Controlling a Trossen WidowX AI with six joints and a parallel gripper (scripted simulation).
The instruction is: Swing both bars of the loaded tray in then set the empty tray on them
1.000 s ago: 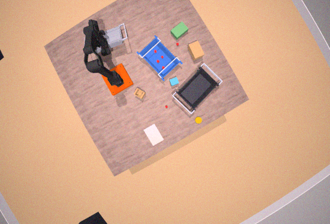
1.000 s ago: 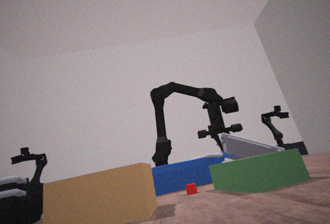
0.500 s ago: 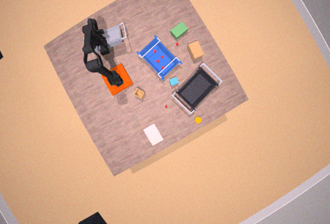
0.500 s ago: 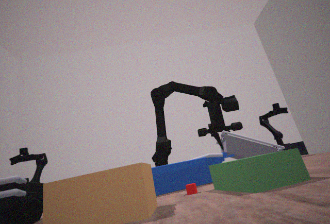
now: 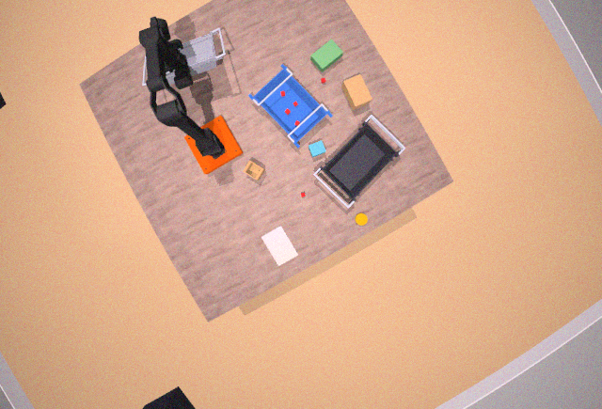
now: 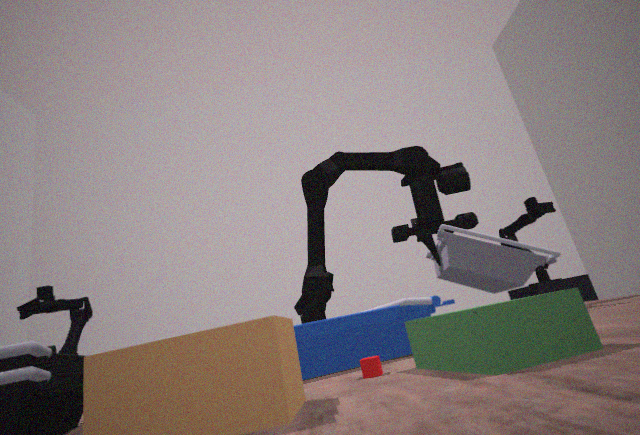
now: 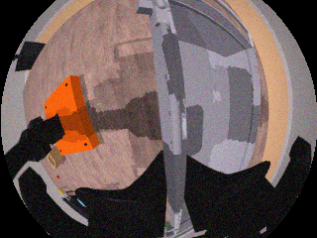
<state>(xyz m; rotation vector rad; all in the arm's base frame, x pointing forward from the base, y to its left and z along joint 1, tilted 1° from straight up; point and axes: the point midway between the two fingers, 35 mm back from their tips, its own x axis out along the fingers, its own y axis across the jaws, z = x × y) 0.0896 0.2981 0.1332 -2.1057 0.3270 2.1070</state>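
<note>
Now: the grey tray 8 cm to the left of my gripper tip, 2 cm ahead of it and 1 cm below it. Also, from my gripper tip: small box 46 cm to the right, 12 cm below; then red block 47 cm ahead, 29 cm to the right, 13 cm below; then green block 54 cm ahead, 21 cm to the right, 12 cm below.
</note>
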